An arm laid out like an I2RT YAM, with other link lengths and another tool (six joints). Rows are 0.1 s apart.
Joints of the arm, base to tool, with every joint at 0 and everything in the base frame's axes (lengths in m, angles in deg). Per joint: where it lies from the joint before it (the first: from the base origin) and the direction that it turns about. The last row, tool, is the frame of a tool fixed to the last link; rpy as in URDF.
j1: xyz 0 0 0.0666 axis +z
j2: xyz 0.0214 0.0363 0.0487 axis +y
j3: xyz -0.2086 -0.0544 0 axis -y
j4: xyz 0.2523 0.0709 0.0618 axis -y
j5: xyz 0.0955 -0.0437 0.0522 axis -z
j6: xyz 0.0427 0 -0.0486 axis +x
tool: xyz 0.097 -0.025 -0.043 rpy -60.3 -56.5 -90
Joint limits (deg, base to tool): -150..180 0..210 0..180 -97..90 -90..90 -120..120
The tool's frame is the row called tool.
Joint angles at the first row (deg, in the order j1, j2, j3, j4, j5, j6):
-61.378, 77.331, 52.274, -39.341, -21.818, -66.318
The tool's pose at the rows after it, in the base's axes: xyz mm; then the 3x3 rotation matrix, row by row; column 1 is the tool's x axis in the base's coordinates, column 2 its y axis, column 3 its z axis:
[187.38 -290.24 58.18], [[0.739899 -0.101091 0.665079], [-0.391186 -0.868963 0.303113], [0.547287 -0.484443 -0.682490]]
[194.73 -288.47 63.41], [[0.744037 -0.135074 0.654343], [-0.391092 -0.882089 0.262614], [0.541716 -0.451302 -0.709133]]
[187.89 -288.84 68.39], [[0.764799 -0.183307 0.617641], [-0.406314 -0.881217 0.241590], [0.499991 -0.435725 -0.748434]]
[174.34 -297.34 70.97], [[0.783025 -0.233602 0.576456], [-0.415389 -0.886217 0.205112], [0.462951 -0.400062 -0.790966]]
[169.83 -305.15 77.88], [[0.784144 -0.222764 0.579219], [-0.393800 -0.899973 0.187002], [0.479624 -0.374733 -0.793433]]
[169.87 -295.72 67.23], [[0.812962 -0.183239 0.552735], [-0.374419 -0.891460 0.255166], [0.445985 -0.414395 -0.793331]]
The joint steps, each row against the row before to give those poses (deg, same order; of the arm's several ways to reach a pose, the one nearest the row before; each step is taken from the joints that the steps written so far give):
1.792, 0.275, 1.656, -0.698, 0.081, 4.541
2.911, -0.716, -0.004, 1.197, 4.026, 2.995
0.569, 0.396, 1.987, -3.022, 3.618, 0.389
-1.132, 0.773, 1.287, -1.488, 3.575, -1.280
-1.464, -0.633, 0.320, 0.283, -0.338, -2.117
0.064, 0.942, -0.212, -2.284, -1.732, -2.482

